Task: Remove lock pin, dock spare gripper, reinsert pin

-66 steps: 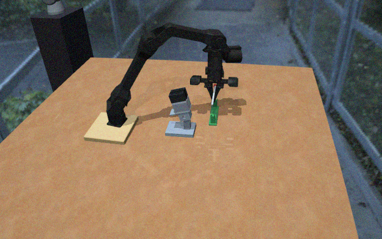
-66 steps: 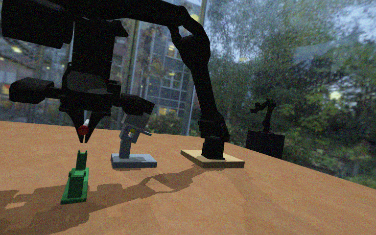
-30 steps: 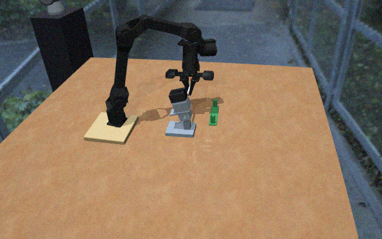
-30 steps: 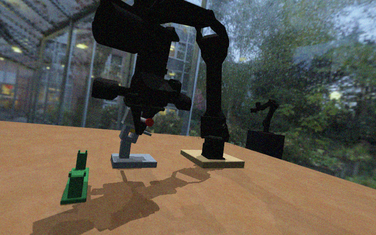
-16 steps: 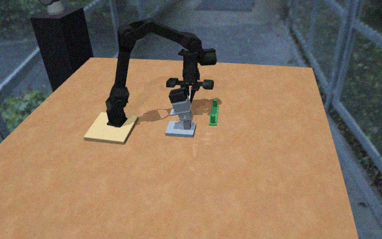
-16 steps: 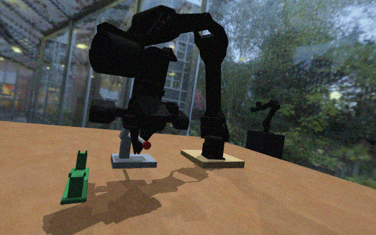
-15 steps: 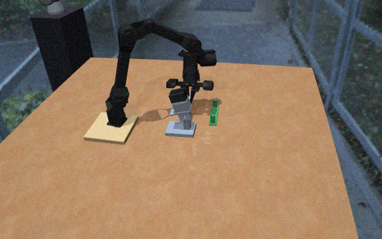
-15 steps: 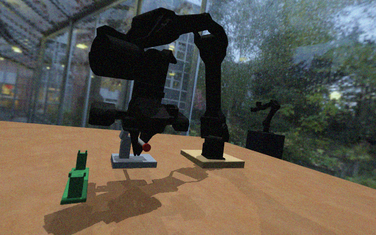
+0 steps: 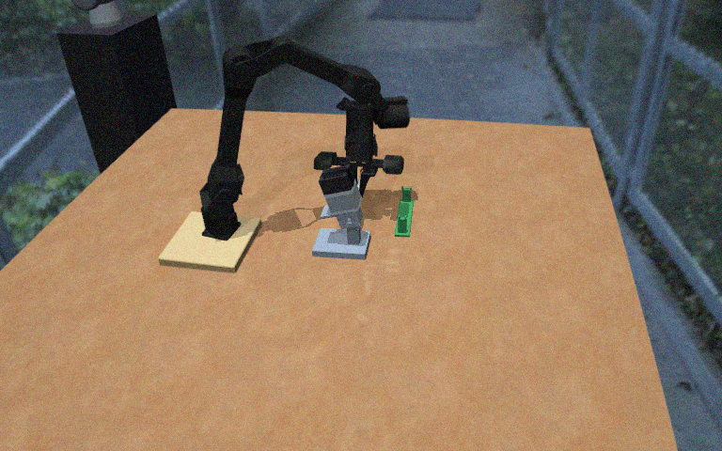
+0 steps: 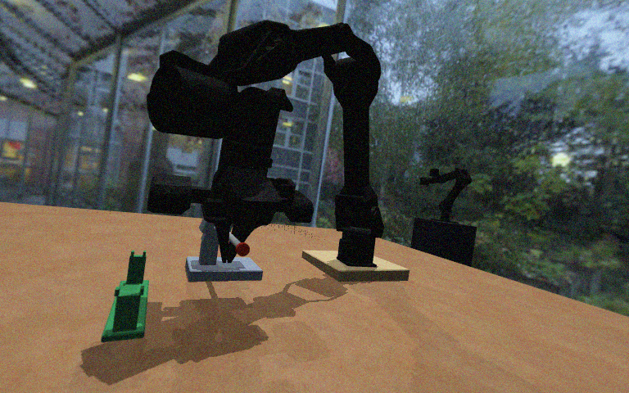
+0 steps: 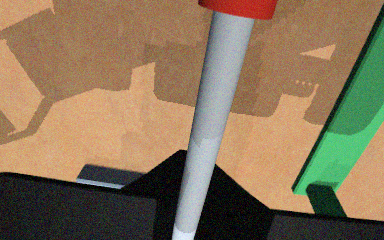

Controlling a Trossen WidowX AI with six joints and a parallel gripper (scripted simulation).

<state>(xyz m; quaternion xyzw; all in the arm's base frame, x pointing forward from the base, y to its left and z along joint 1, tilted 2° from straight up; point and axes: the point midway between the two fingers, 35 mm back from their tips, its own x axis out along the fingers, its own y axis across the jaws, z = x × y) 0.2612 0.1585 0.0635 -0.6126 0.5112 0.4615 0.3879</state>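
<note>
My gripper tip is 10 cm to the left of the socket and 1 cm short of it. Also, from my gripper tip: spare gripper 10 cm to the right, 8 cm above, 1 cm ahead; green cradle 10 cm ahead, 3 cm to the left, 2 cm below.
</note>
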